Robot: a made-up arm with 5 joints. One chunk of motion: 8 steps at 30 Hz.
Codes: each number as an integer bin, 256 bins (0 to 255) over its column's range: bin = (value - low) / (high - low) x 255, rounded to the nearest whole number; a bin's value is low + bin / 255 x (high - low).
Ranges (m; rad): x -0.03..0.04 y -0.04..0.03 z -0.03..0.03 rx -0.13..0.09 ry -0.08..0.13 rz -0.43..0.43
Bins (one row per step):
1: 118 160 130 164 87 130
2: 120 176 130 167 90 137
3: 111 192 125 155 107 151
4: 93 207 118 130 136 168
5: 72 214 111 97 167 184
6: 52 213 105 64 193 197
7: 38 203 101 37 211 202
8: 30 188 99 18 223 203
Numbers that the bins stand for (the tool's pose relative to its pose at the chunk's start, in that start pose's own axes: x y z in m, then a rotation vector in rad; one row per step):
1: 0.0024 0.0039 0.0006 0.0115 -0.0084 0.0084
2: 0.0029 0.0083 0.0006 0.0141 -0.0059 0.0320
3: 0.0005 0.0127 -0.0006 0.0037 0.0081 0.0793
4: -0.0045 0.0168 -0.0022 -0.0178 0.0320 0.1366
5: -0.0102 0.0187 -0.0039 -0.0463 0.0575 0.1905
6: -0.0157 0.0185 -0.0053 -0.0748 0.0789 0.2344
7: -0.0196 0.0157 -0.0062 -0.0981 0.0938 0.2513
8: -0.0218 0.0116 -0.0067 -0.1145 0.1036 0.2546

